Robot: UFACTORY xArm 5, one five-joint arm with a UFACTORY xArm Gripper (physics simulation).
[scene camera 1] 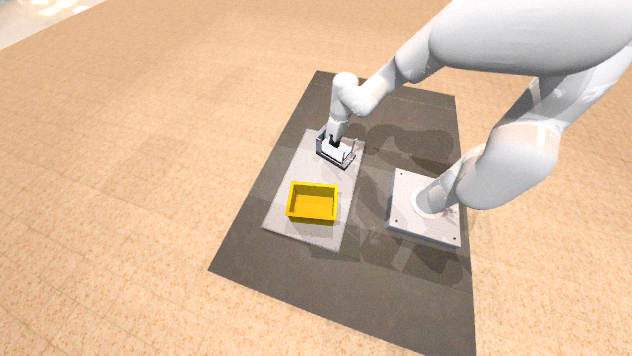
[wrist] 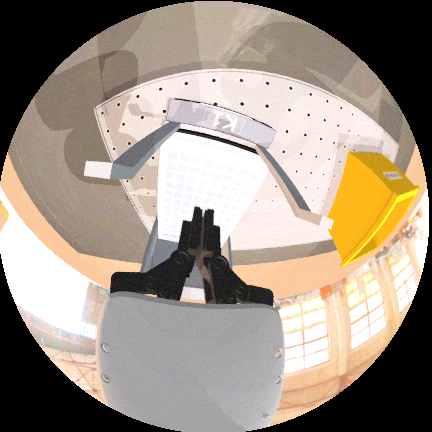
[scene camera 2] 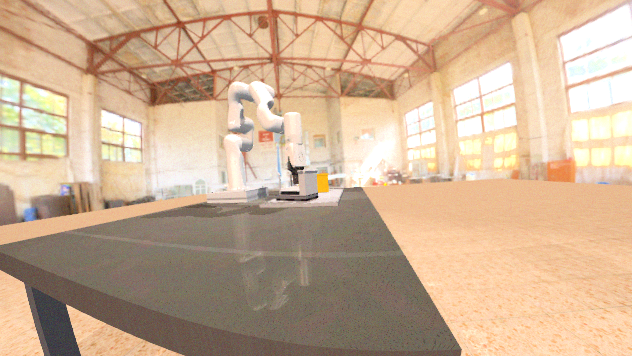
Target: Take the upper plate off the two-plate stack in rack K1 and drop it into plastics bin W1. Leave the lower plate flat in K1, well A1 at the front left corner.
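Rack K1 (scene camera 1: pixel 318 143) (scene camera 2: pixel 309 185) (wrist: pixel 192 115) stands on a light perforated board, with upright guides around its well. A white plate (scene camera 1: pixel 339 152) (wrist: pixel 207 170) with rows of small wells lies flat-looking in it, its top face showing; whether a second plate is under it, I cannot tell. My gripper (scene camera 1: pixel 334 144) (scene camera 2: pixel 295 179) (wrist: pixel 200 218) is shut and empty. Its fingertips point down, low over the plate, between the rack's guides; whether they touch the plate is unclear. Bin W1 (scene camera 1: pixel 313 204) (scene camera 2: pixel 323 183) (wrist: pixel 367 200) is yellow and open-topped; its floor shows bare in scene view 1.
The perforated board (scene camera 1: pixel 280 212) (scene camera 2: pixel 334 197) (wrist: pixel 300 120) carries the rack and bin on a dark table (scene camera 1: pixel 320 295) (scene camera 2: pixel 225 290). The rack's two tall guides (wrist: pixel 142 150) flank the plate. The robot's base plate (scene camera 1: pixel 420 230) (scene camera 2: pixel 225 196) is beside the board.
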